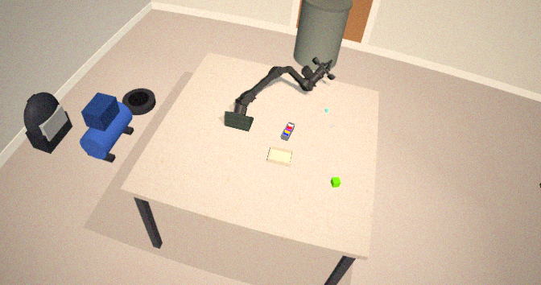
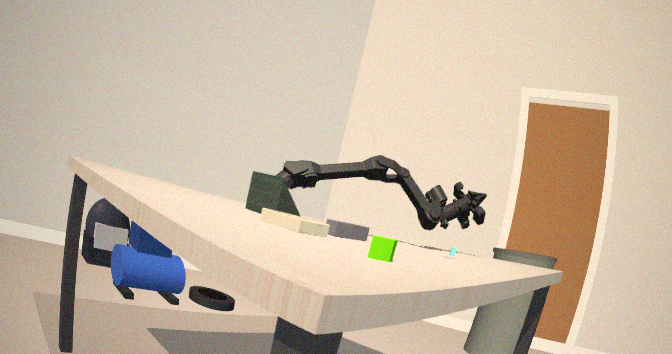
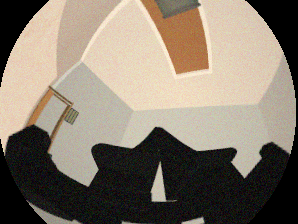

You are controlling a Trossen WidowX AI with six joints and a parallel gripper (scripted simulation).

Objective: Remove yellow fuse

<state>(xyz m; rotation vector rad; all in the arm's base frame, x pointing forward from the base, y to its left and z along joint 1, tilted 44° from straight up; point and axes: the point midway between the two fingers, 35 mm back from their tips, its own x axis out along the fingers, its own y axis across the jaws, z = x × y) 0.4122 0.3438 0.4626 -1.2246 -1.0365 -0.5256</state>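
My gripper tip is now 57 cm to the left of the yellow fuse, 20 cm above it and 12 cm past it. Round my gripper tip: tray: 74 cm to the right, 22 cm below, 11 cm behind; small cyan piece: 26 cm to the right, 21 cm below, 6 cm ahead; green cube: 81 cm to the right, 22 cm ahead, 21 cm below.
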